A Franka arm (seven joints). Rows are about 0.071 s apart.
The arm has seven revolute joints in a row. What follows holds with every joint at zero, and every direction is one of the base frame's.
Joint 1 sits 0.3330 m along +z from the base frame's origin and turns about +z.
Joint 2 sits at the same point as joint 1 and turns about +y.
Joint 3 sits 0.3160 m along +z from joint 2 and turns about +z.
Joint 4 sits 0.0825 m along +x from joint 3 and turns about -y.
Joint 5 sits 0.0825 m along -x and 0.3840 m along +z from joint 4 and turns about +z.
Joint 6 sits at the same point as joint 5 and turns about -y.
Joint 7 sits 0.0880 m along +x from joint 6 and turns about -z.
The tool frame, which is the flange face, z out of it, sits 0.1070 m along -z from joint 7; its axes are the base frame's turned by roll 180.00, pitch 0.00 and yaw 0.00 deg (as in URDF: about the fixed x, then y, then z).
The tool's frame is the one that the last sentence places.
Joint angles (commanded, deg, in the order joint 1, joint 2, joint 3, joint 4, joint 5, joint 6, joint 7), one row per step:
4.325, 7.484, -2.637, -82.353, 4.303, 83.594, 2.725
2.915, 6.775, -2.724, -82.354, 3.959, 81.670, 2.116
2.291, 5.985, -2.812, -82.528, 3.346, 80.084, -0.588
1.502, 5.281, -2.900, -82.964, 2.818, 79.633, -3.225
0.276, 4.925, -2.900, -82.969, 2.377, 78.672, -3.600
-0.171, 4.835, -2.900, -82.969, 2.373, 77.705, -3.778
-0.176, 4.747, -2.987, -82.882, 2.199, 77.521, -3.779
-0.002, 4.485, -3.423, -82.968, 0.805, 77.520, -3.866
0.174, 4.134, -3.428, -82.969, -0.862, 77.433, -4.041
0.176, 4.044, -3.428, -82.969, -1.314, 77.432, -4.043
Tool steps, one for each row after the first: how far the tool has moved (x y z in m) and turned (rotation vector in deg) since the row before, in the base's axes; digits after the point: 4 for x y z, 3 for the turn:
-0.0068, -0.0159, 0.0046, -0.270, 1.168, -0.769
-0.0071, -0.0084, 0.0044, -0.211, 0.812, 2.041
-0.0046, -0.0098, 0.0029, -0.111, 0.058, 1.733
-0.0041, -0.0129, 0.0022, -0.345, 0.607, -0.832
-0.0026, -0.0042, -0.0003, 0.072, 0.867, -0.236
-0.0008, -0.0012, 0.0013, -0.176, 0.018, -0.091
-0.0016, -0.0053, 0.0018, -1.406, -0.098, -0.235
-0.0021, -0.0019, 0.0033, -1.627, -0.168, 0.264
-0.0005, -0.0010, 0.0009, -0.450, -0.064, -0.019

